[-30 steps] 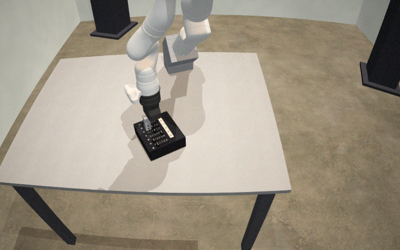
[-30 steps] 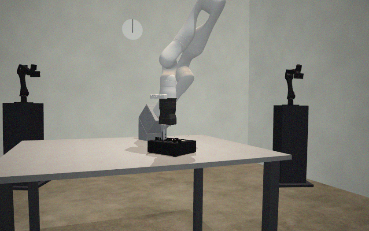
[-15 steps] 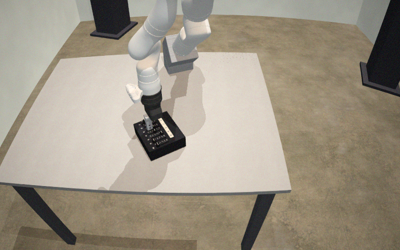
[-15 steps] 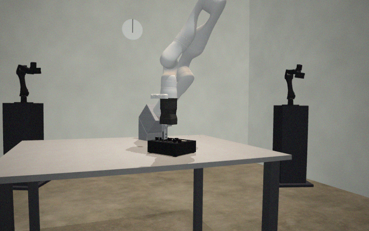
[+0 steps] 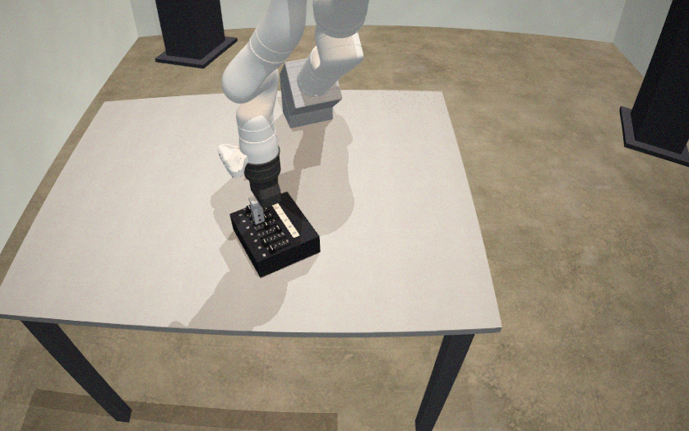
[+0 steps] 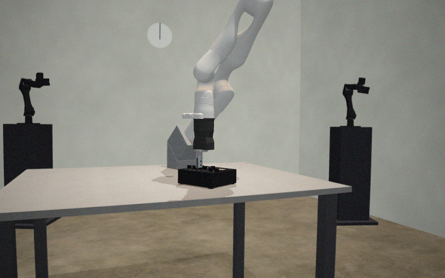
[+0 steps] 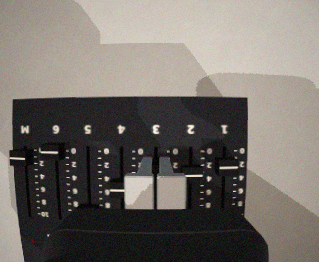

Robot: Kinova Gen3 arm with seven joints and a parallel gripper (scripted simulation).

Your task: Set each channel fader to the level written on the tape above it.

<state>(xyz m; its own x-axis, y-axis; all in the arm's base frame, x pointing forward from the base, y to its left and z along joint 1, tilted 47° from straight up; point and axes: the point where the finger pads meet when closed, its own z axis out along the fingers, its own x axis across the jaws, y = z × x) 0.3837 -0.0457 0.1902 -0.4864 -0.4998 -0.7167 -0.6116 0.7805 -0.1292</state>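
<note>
My hand is 1 cm past the channel 2 cap, 2 cm to the left of it and 1 cm above it. Round my hand: master cap (6 cm ahead, 6 cm to the left, 1 cm below); channel 6 cap (5 cm ahead, 4 cm to the left, 1 cm below); channel 1 cap (2 cm behind, 4 cm to the right, 1 cm below).
</note>
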